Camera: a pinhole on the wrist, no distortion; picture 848 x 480 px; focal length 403.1 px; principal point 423.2 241.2 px. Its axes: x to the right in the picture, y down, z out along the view. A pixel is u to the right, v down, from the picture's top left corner.
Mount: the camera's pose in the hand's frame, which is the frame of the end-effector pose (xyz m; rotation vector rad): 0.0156 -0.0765 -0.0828 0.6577 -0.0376 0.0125
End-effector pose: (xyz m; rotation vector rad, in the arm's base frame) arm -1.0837 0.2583 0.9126 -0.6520 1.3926 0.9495
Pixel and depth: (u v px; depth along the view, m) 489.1 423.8 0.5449
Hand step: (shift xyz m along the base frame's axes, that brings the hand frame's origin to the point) 0.4358 0.3341 -0.0590
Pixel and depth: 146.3 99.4 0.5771
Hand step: 0.6532 -0.1610 0.3240
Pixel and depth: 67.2 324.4 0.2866
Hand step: 0.2808 0.0010 0.2310
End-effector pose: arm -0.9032 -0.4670 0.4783 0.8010 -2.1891 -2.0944
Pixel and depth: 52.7 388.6 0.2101
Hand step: 0.1695 0.1851 -0.0855
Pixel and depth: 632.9 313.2 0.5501
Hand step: -0.2744 0.3002 -0.4536
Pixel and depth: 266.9 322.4 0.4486
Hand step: 0.1385 0.3683 -0.2368
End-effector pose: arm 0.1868 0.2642 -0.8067 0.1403 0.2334 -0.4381
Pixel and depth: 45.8 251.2 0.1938
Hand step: -0.2214 -0.1143 0.0913
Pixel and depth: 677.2 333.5 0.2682
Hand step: 0.1037 -0.2744 0.1067
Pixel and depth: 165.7 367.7 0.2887
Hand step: -0.1995 -0.1257 0.2169
